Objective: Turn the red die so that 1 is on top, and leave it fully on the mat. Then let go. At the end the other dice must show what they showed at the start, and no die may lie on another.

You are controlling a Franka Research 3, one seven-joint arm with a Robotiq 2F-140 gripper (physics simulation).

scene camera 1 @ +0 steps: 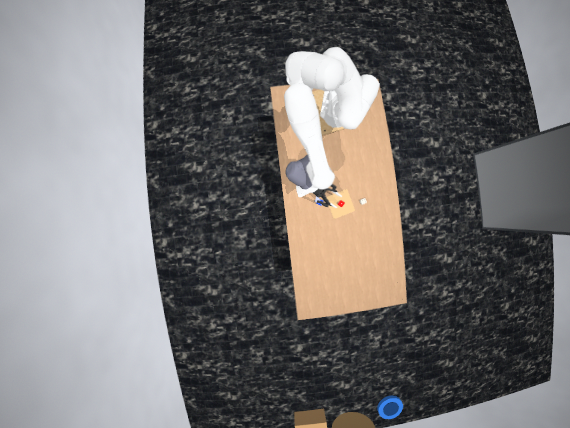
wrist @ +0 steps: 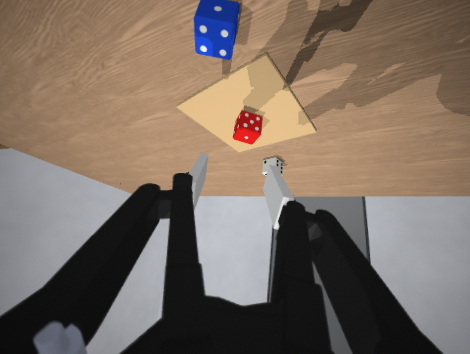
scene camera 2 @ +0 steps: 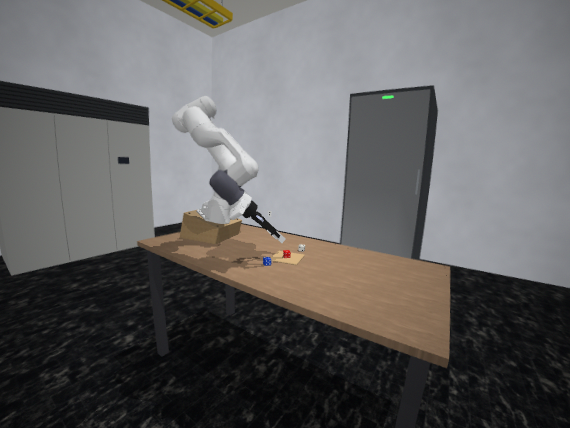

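Note:
The red die (scene camera 1: 341, 203) (scene camera 2: 286, 254) (wrist: 248, 127) rests flat on the tan mat (scene camera 1: 344, 213) (scene camera 2: 296, 260) (wrist: 210, 105), inside its edges. In the wrist view its bright upper face shows one pip, and the shaded side towards the arm shows five. My gripper (scene camera 1: 337, 200) (scene camera 2: 281, 239) (wrist: 236, 172) is partly open and empty, above and apart from the red die. The blue die (scene camera 1: 319, 202) (scene camera 2: 267, 261) (wrist: 216, 30) stands on the table beside the mat, four on top. The white die (scene camera 1: 363, 201) (scene camera 2: 301, 248) (wrist: 272, 163) stands off the mat's other side, partly behind a fingertip in the wrist view.
The wooden table (scene camera 1: 350, 260) (scene camera 2: 350, 290) carries the dice and the mat. The arm's base stands on a wooden block (scene camera 2: 212, 231) at one end. A dark grey cabinet (scene camera 1: 525, 185) (scene camera 2: 387, 175) stands beyond the table. No die lies on another.

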